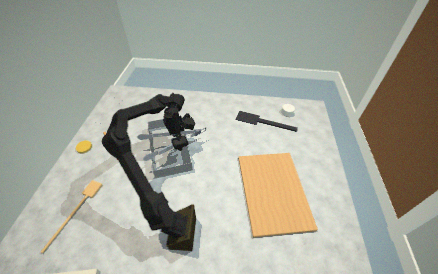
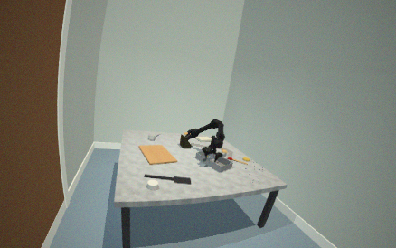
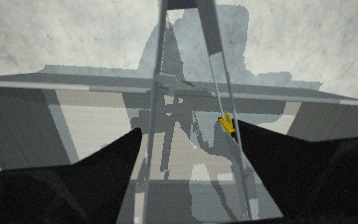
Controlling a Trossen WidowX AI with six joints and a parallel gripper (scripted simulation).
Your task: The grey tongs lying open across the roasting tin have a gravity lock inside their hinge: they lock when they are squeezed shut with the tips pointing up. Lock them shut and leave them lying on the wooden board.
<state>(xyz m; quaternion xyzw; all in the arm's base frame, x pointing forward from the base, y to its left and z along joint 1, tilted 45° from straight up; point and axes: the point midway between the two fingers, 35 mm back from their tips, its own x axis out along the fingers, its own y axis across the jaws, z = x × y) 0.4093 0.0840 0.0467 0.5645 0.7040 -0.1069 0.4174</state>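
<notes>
My gripper tip is now 1 cm past the yellow mark, 3 cm to the left of it and 4 cm below it. Also, from my gripper tip: yellow disc (3 cm behind, 45 cm to the left, 2 cm below); red-headed brush (3 cm behind, 30 cm to the left, 2 cm below); grey roasting tin (1 cm behind, 4 cm to the left).
</notes>
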